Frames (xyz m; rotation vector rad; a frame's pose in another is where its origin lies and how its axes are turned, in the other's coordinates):
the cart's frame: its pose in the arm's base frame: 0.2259 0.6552 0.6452 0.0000 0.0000 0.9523
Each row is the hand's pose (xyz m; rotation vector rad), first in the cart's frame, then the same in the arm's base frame.
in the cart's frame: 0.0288 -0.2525 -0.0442 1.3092 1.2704 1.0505
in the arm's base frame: 0.4483 0.5323 0.6010 0.6559 1.9513 1.6745
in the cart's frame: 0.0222 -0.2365 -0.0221 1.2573 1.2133 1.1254
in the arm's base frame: 0.4315 0.5362 0.6231 0.6383 1.8815 1.7744
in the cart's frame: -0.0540 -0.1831 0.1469 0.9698 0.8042 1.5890
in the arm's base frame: 0.3438 0.5050 0.7921 0.5884 1.3828 2.3749
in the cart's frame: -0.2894 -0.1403 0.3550 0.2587 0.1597 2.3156
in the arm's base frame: 0.1724 0.3381 1.0002 -0.1858 -0.3088 -2.9809
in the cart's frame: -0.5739 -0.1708 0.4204 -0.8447 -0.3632 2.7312
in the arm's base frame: 0.0323 0.0886 1.0656 0.5295 0.6435 -2.3563
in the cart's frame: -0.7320 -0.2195 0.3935 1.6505 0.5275 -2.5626
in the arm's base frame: -0.0197 -0.0685 1.0387 1.0011 1.0013 -1.8332
